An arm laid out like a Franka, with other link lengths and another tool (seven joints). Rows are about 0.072 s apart.
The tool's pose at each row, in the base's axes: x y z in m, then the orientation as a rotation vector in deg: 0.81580 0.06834 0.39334 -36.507 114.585 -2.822; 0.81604 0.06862 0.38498 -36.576 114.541 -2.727; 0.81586 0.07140 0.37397 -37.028 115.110 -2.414; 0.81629 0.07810 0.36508 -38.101 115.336 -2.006; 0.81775 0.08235 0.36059 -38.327 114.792 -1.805; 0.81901 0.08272 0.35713 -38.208 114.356 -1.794; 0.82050 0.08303 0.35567 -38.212 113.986 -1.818; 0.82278 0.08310 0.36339 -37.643 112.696 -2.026; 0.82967 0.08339 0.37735 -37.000 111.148 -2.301; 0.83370 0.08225 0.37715 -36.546 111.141 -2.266; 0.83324 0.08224 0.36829 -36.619 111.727 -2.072
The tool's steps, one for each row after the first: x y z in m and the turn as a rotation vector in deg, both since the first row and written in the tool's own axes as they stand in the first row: 0.00657 0.00261 0.00447 -0.088 -0.053 -0.017; 0.01431 0.00834 0.01050 -0.617 0.483 -0.082; 0.01832 0.01655 0.01687 -1.434 0.773 -0.603; 0.01950 0.02093 0.02132 -1.575 0.250 -0.787; 0.02167 0.02175 0.02419 -1.448 -0.183 -0.791; 0.02217 0.02183 0.02624 -1.366 -0.527 -0.881; 0.01504 0.01866 0.02427 -0.724 -1.789 -0.843; 0.00106 0.01193 0.02305 0.049 -3.291 -0.836; 0.00026 0.00934 0.02624 0.240 -3.378 -0.508; 0.00763 0.01214 0.03032 -0.035 -2.857 -0.356
